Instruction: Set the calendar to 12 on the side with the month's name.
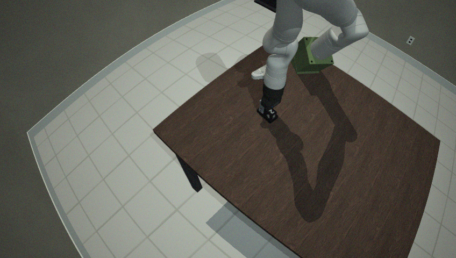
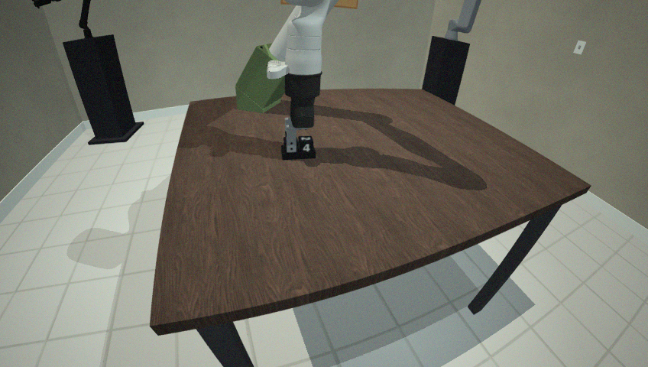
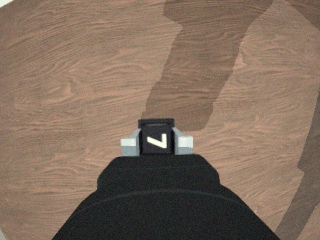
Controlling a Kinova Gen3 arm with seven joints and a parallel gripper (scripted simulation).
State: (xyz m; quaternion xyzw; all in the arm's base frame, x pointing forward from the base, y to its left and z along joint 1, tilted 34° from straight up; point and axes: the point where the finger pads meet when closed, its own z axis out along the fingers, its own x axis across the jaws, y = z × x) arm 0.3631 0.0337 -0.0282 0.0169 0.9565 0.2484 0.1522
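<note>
Right now my hand is 3 cm above the black tray and 2 cm to the right of it.
</note>
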